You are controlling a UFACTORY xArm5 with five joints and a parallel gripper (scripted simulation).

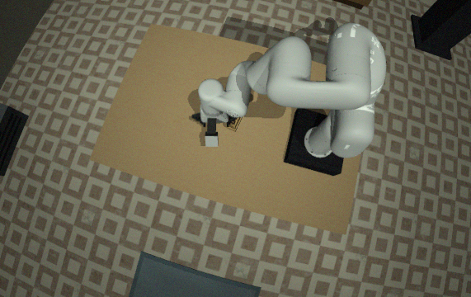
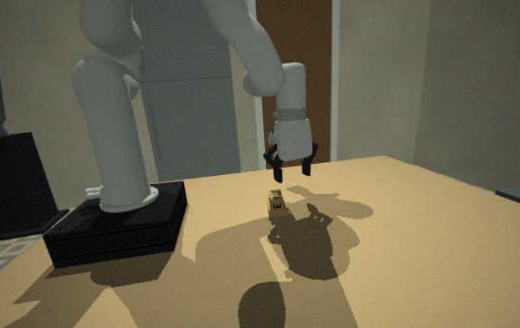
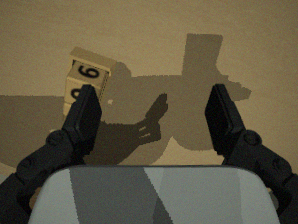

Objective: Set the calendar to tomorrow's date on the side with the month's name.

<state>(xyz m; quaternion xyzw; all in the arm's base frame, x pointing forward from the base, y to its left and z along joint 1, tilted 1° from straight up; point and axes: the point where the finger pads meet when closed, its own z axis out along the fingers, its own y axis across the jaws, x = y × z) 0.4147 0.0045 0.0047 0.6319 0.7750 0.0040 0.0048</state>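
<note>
Right now the wooden date cube is 7 cm behind my hand, 6 cm to the right of it and 4 cm below it. Round my hand: wooden calendar tray (7 cm behind, 6 cm below, 4 cm to the right).
</note>
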